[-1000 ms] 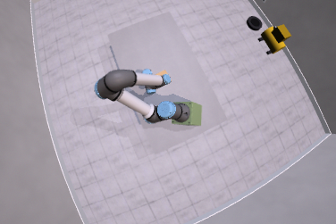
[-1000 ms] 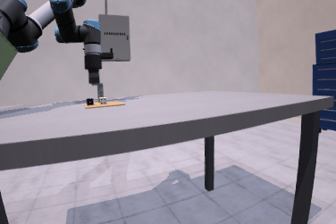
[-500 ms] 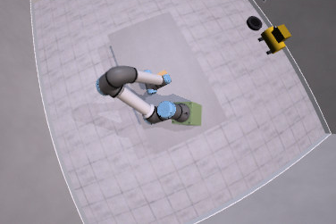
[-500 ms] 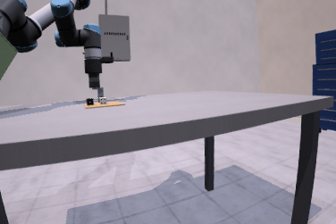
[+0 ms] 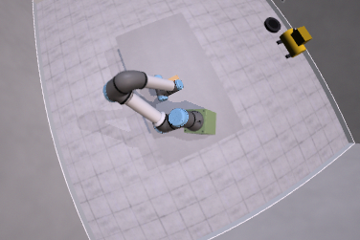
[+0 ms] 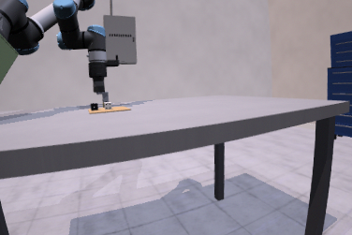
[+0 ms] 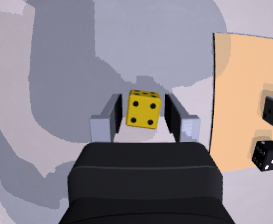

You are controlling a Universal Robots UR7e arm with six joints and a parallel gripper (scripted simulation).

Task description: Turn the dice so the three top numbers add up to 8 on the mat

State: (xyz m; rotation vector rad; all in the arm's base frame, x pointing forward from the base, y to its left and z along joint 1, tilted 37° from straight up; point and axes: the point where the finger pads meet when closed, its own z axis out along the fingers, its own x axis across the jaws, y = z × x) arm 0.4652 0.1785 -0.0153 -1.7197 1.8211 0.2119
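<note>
Right now the yellow die is 10 mm below my hand. The rest, counted from my hand: mat 130 mm to the right, 20 mm below; then white die 130 mm to the right.
</note>
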